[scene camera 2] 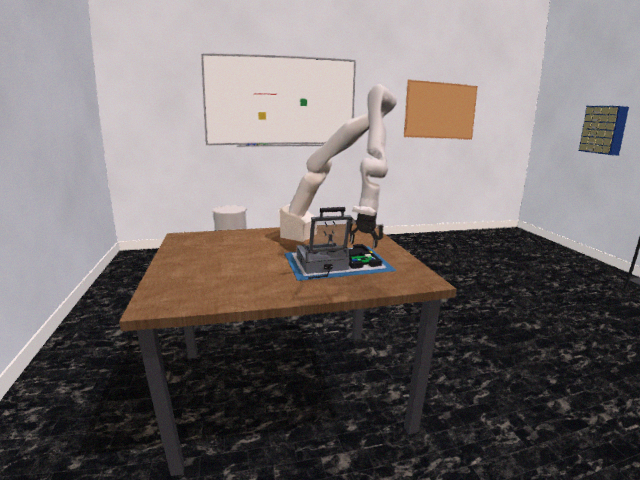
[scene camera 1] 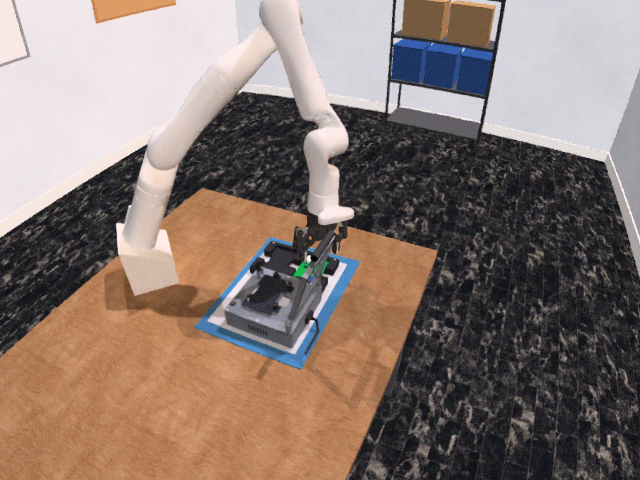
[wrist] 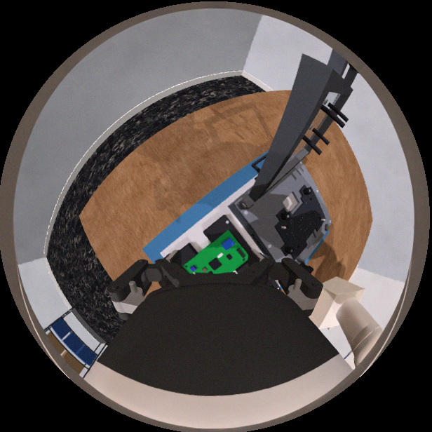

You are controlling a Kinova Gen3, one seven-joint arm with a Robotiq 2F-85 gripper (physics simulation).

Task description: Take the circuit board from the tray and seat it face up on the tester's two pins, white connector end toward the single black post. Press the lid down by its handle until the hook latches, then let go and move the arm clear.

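Note:
The green circuit board lies in the black tray beside the tester, with its component side up; its near part is hidden by the gripper in the wrist view. My gripper is open and empty, pointing down a little above the board and tray. The grey tester has a black bed with short posts on top. Its lid stands raised, with a black handle on top. The lid is close to my gripper in scene camera 1.
Tester and tray stand on a blue-bordered mat on the wooden table. A black cable runs from the tester's side. The arm's white base stands on the table beyond the tester in scene camera 2.

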